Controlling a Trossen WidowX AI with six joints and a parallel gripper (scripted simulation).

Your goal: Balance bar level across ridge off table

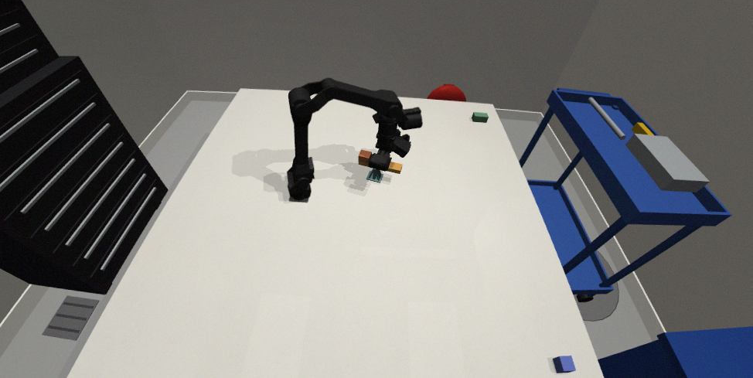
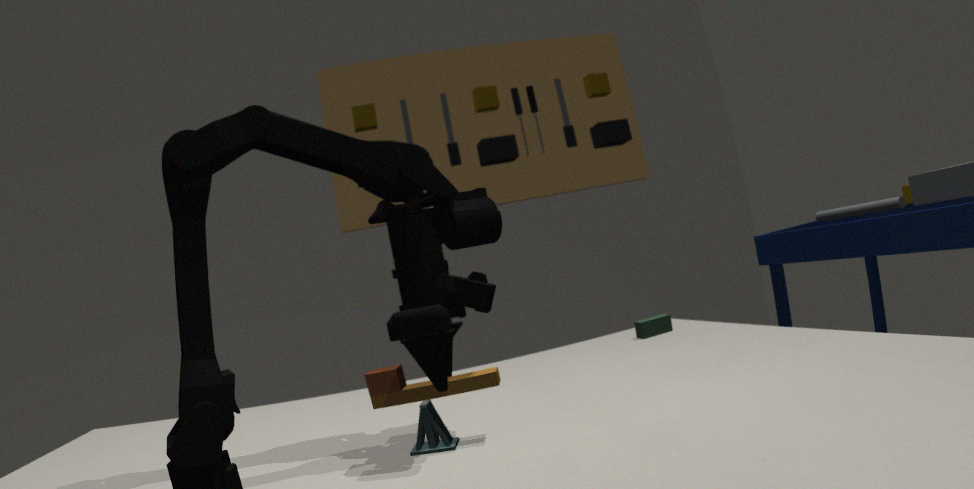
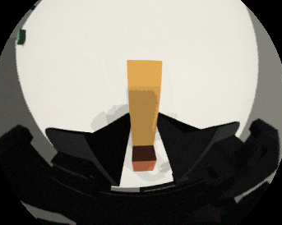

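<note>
Right now the orange bar is 4 cm behind my gripper tip, 1 cm to the left of it and 1 cm above it. The rest, counted from my gripper tip: green block: 46 cm ahead, 41 cm to the left, 6 cm below; then blue block: 46 cm ahead, 59 cm to the right, 6 cm below.
</note>
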